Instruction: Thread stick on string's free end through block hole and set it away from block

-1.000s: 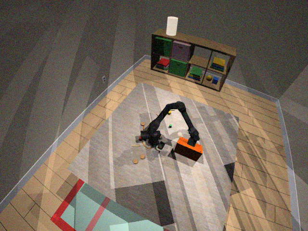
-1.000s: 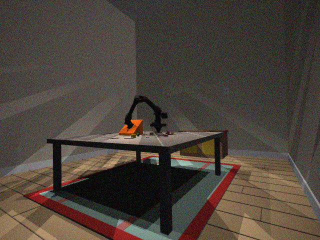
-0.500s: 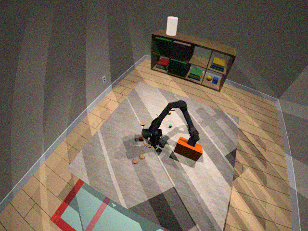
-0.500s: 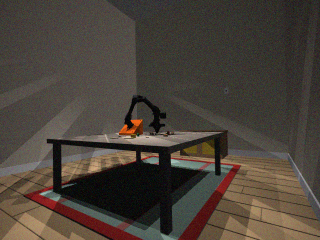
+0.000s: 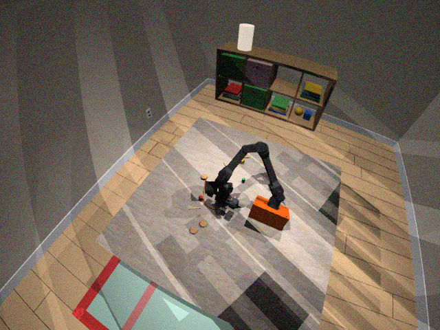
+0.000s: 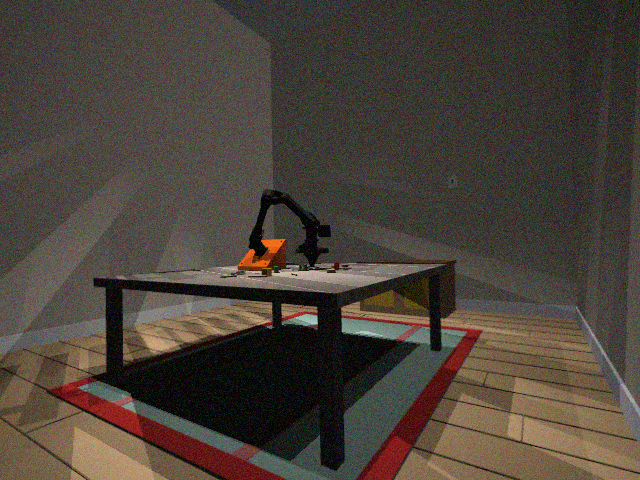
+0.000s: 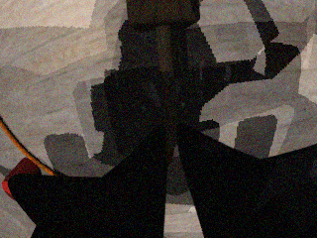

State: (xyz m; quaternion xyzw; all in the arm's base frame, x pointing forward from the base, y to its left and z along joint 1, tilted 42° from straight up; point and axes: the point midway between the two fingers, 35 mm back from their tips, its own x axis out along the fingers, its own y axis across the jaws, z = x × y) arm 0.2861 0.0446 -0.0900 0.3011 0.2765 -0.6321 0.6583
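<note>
Right now the wooden block is 70 mm to the right of my gripper tip. Round my gripper tip: small red object: 130 mm ahead, 30 mm to the left; then small green object: 30 mm behind, 230 mm to the right; then round wooden button: 210 mm ahead, 120 mm to the right, 10 mm below.
</note>
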